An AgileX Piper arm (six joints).
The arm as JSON. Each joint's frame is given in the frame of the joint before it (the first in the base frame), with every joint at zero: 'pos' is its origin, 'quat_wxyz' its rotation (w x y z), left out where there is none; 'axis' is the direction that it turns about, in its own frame. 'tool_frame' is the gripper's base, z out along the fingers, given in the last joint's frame.
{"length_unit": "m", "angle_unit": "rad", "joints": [
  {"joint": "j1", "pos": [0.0, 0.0, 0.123], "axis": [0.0, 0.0, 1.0]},
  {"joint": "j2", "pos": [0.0, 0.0, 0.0], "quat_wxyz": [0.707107, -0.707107, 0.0, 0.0], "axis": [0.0, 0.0, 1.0]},
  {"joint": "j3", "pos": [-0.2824, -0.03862, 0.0], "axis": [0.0, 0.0, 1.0]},
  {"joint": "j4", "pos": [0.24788, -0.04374, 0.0], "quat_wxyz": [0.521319, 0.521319, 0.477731, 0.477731], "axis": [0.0, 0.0, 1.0]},
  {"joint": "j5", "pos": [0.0, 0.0, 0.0], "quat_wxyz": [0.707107, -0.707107, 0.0, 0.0], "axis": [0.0, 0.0, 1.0]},
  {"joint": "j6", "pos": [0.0, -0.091, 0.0], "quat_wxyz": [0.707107, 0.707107, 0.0, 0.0], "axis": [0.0, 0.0, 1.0]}
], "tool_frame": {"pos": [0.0, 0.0, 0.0]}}
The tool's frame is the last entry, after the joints.
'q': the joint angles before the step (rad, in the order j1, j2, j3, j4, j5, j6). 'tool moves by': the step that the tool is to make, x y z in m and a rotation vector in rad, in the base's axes. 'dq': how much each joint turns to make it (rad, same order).
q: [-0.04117, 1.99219, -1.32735, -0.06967, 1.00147, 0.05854]
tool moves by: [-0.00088, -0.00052, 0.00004, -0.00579, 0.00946, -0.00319]
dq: [0.00000, 0.00000, 0.00002, -0.00682, 0.00961, 0.00634]
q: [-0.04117, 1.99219, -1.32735, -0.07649, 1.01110, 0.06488]
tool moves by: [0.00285, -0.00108, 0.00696, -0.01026, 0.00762, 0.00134]
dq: [0.00000, 0.00000, -0.03073, -0.01049, 0.03816, 0.00162]
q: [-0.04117, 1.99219, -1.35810, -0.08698, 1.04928, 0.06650]
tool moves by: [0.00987, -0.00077, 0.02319, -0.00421, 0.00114, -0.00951]
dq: [0.00000, 0.00001, -0.10034, 0.00000, 0.10182, 0.00175]
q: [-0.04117, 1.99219, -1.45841, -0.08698, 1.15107, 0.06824]
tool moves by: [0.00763, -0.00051, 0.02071, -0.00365, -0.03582, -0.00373]
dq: [0.00000, -0.00828, -0.07323, -0.00065, 0.04576, 0.00032]
